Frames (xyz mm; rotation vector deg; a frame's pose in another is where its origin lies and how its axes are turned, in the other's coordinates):
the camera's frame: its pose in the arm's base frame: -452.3 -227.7 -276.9 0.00 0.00 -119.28
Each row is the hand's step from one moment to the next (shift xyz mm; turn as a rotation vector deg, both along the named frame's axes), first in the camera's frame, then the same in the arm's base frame.
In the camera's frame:
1: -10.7 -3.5 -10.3 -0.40 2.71 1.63
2: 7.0 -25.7 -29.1 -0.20 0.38 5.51
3: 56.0 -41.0 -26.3 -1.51 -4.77 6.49
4: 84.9 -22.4 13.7 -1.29 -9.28 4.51
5: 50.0 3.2 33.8 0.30 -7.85 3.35
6: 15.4 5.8 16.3 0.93 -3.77 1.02
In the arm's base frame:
1: 2.2 11.0 -10.3 2.56 -0.98 1.63
2: -25.8 6.5 -29.1 0.43 -0.01 5.51
3: -63.2 -28.8 -26.3 -3.42 3.65 6.49
4: -61.1 -63.1 13.7 -7.46 5.66 4.51
5: -21.7 -45.2 33.8 -6.99 3.58 3.35
6: -2.5 -16.3 16.3 -3.74 1.03 1.02

